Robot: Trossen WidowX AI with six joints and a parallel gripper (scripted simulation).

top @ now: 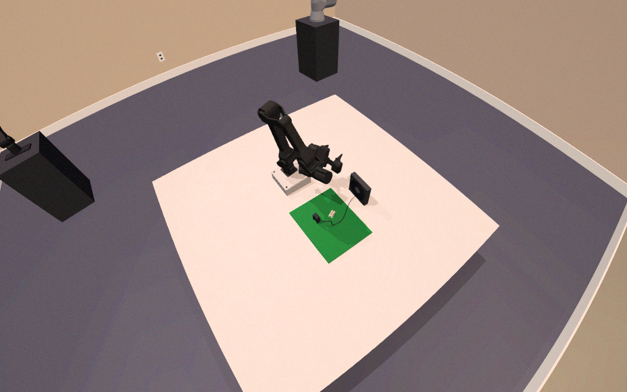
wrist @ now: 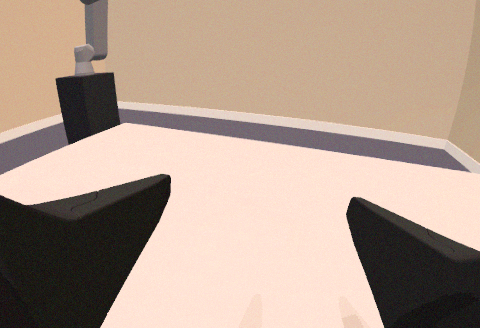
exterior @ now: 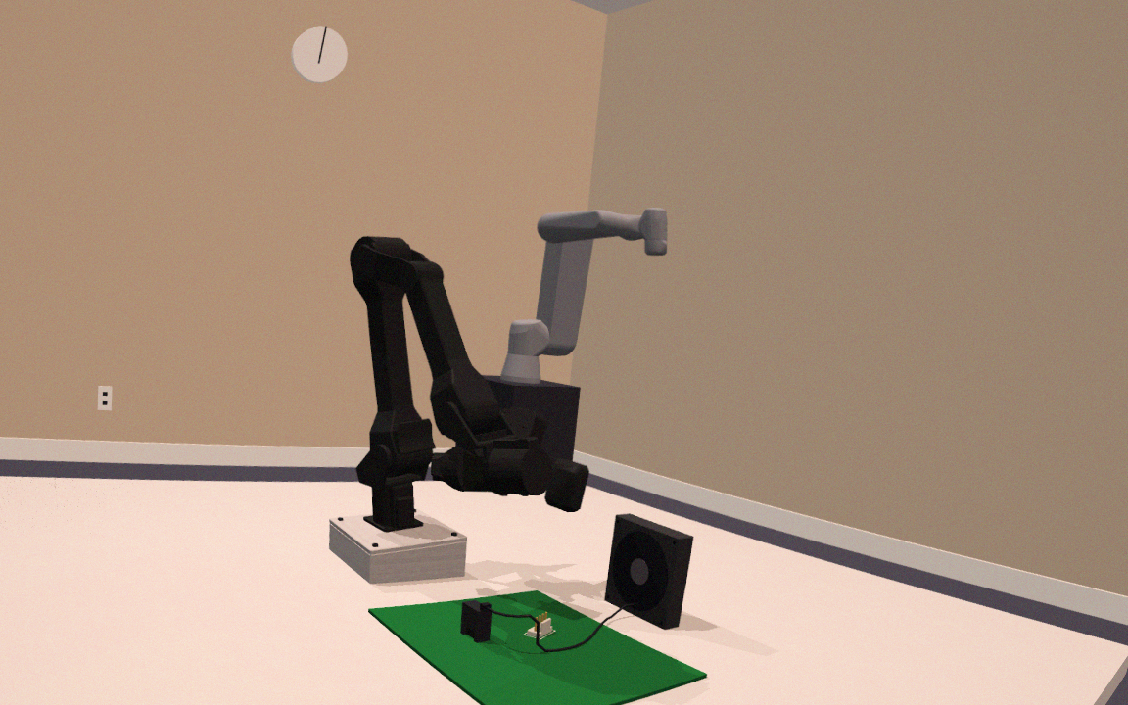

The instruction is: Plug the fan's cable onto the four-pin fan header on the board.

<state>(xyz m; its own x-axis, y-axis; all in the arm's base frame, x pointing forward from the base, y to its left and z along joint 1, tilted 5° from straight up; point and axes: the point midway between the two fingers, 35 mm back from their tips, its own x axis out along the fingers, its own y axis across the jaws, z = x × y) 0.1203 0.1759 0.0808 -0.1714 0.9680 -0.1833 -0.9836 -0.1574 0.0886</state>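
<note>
Right now my gripper tip is 270 mm to the left of the black fan plug, 170 mm short of it and 120 mm above it. Round my gripper tip: green board: 230 mm to the right, 220 mm ahead, 160 mm below; black fan: 200 mm ahead, 90 mm below, 40 mm to the right.
</note>
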